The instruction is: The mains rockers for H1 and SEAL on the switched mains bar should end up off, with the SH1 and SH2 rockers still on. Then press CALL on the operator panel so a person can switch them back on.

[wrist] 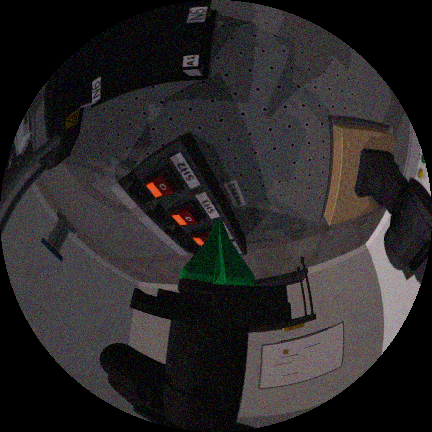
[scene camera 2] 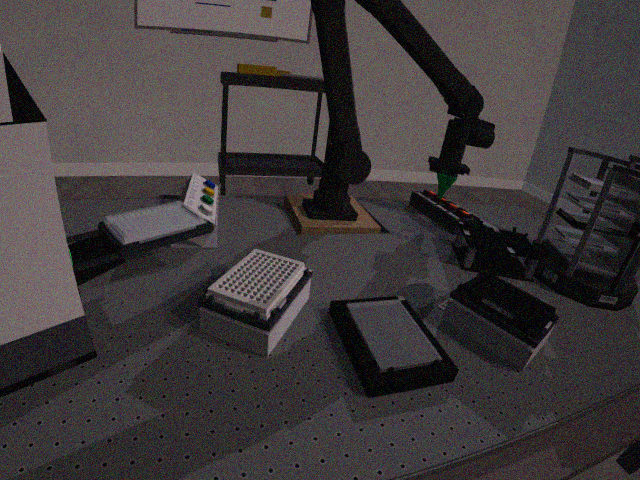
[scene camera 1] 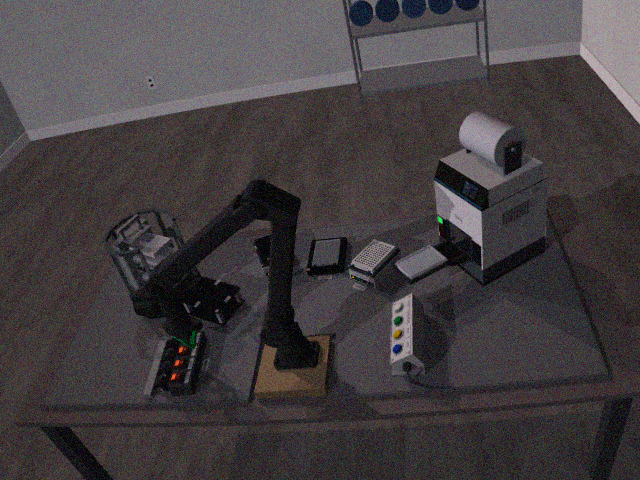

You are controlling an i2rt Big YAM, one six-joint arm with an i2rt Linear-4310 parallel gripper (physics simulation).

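Frame: origin at the arm's base, x ahead, y left, z up, level; millimetres.
Seen in the pictures: gripper, fingertip midpoint: [wrist: 217,223] [scene camera 2: 439,199] [scene camera 1: 194,347]; arm's base, link origin: [wrist: 374,170] [scene camera 2: 329,212] [scene camera 1: 297,357].
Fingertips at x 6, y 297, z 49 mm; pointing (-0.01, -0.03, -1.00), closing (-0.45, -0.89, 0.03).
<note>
Pixels of each thing's top centre, then the offset from my fingertips to it. "*": a spot on its surface instead.
- black switched mains bar, surface spot: [wrist: 231,215] [scene camera 2: 425,209] * 47 mm down, 39 mm back, 7 mm right
- SH2 rocker, top centre: [wrist: 157,189] 10 mm down, 55 mm ahead, 46 mm left
- SH1 rocker, top centre: [wrist: 183,220] 10 mm down, 6 mm ahead, 41 mm left
- SEAL rocker, top centre: [wrist: 203,242] [scene camera 1: 179,361] 10 mm down, 44 mm back, 36 mm left
- operator panel, top centre: [scene camera 2: 196,187] [scene camera 1: 405,322] 21 mm up, 37 mm ahead, 602 mm right
- black N6-labelled holder, top centre: [scene camera 2: 501,231] [scene camera 1: 207,290] 13 mm up, 228 mm ahead, 17 mm left
- white machine, top centre: [scene camera 1: 488,121] 393 mm up, 400 mm ahead, 867 mm right
The black switched mains bar [scene camera 1: 193,369] [scene camera 2: 427,207] [wrist: 231,215] lies at the left of the table. In the wrist view the SH2 rocker [wrist: 159,188], the SH1 rocker [wrist: 184,218] and part of the SEAL rocker [wrist: 199,241] glow orange; H1 is hidden by the green fingers. In scene camera 1, three rockers glow, and the bar's far end is partly hidden by the gripper. My gripper [scene camera 1: 192,342] [scene camera 2: 440,195] [wrist: 217,223] is shut and empty, tips down close over the bar; contact cannot be told. The operator panel [scene camera 1: 402,330] [scene camera 2: 195,198] has white, green, yellow and blue buttons; CALL is unreadable.
A black N6-labelled holder [scene camera 1: 214,302] [wrist: 135,55] stands just behind the bar, with a clear-walled rack [scene camera 1: 121,248] [scene camera 2: 563,206] beyond. The arm's wooden base [scene camera 1: 292,379] [scene camera 2: 336,225] [wrist: 340,170] is between bar and panel. A white machine [scene camera 1: 511,222] stands at the right.
</note>
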